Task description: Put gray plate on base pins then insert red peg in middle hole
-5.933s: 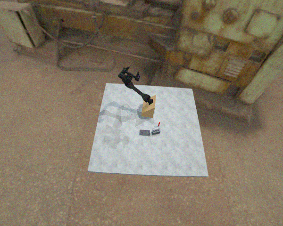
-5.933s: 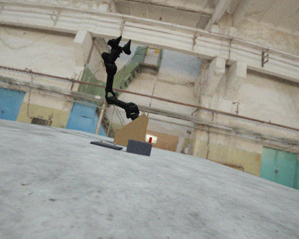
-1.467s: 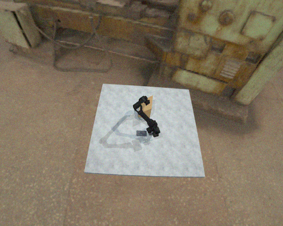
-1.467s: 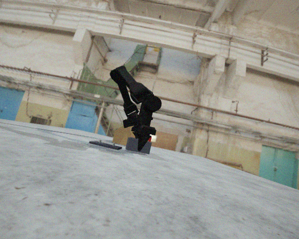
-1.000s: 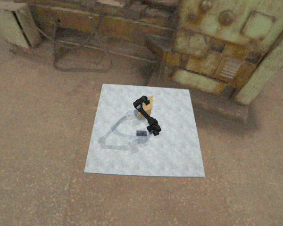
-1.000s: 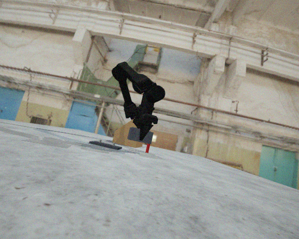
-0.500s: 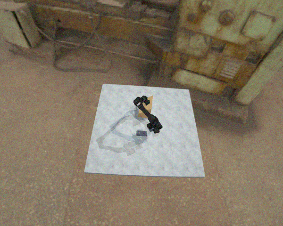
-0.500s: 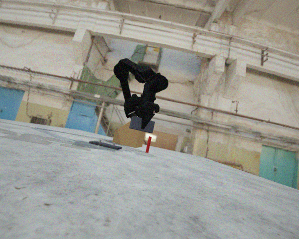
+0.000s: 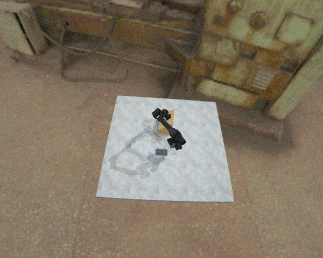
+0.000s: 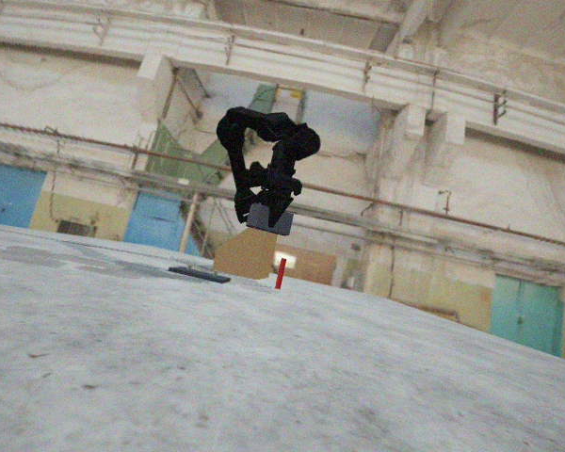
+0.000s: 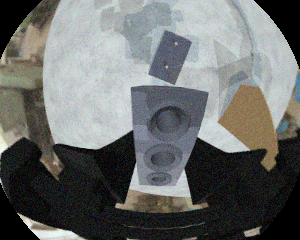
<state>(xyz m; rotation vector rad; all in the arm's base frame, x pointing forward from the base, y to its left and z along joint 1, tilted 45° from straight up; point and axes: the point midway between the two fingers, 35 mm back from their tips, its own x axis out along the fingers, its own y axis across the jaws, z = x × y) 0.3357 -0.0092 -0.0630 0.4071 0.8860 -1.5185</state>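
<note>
Now: gripper tip 12 cm to the left of the dark flat base and 13 cm above it. From my gripper tip the other things lie so: plate: 3 cm above; then red peg: 9 cm behind, 6 cm to the left, 10 cm below.
</note>
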